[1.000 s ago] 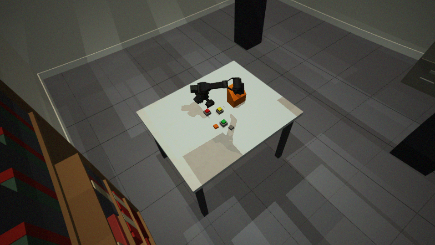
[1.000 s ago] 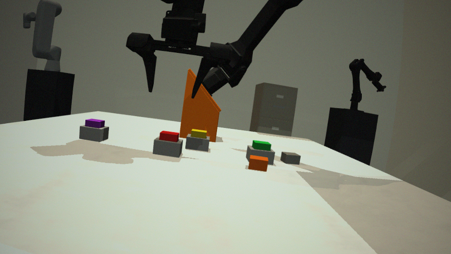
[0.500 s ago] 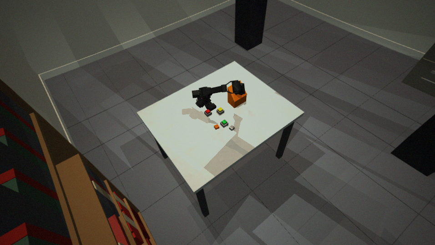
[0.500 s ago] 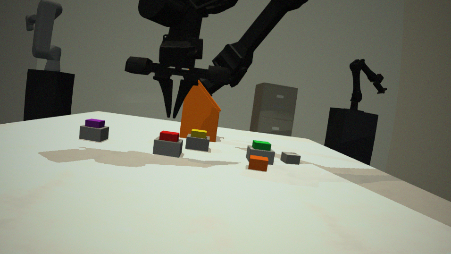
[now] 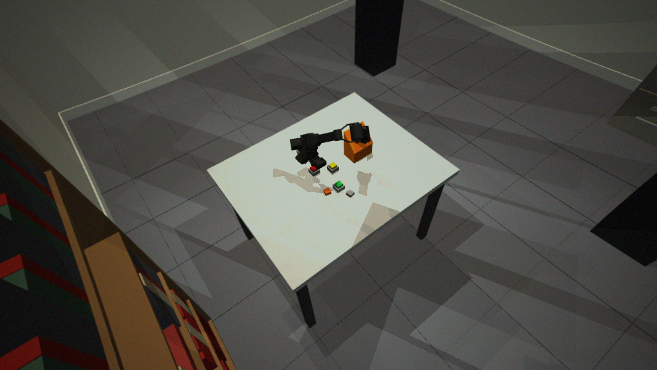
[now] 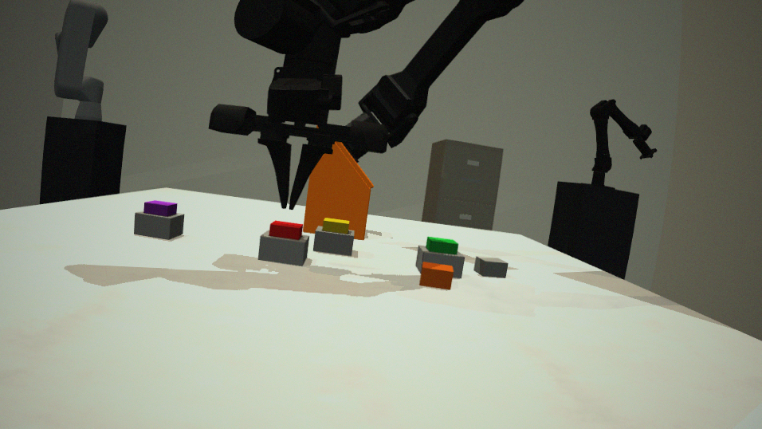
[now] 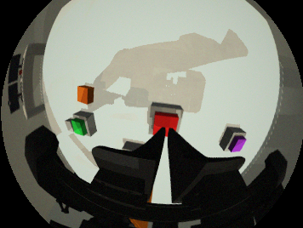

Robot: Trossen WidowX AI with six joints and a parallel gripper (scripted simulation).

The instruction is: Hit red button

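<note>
My gripper tip is now 2 cm above the red button. Also, from my gripper tip: orange block 16 cm to the left, 5 cm below, 3 cm ahead; then yellow button 10 cm behind, 5 cm to the left, 2 cm below; then purple button 16 cm to the right, 3 cm behind, 2 cm below.
</note>
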